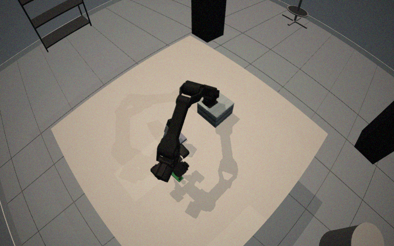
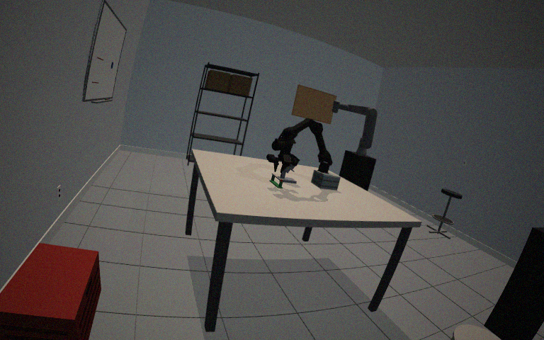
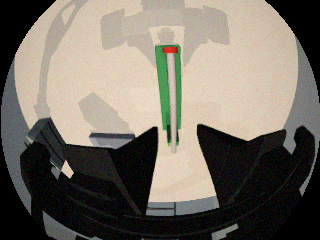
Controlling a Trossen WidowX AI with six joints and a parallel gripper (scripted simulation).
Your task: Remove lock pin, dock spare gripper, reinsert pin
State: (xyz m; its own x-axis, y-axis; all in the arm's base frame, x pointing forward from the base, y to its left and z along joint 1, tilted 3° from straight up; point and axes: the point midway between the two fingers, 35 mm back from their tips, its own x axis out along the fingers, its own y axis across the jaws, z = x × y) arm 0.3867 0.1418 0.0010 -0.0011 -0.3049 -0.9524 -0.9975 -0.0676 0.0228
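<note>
My gripper tip is now 50 mm above the green bracket and 10 mm to the right of it. From my gripper tip the other things lie so: grey mount: 120 mm to the right, 110 mm behind, 30 mm below; spare gripper: 120 mm to the right, 120 mm behind, 40 mm above.
</note>
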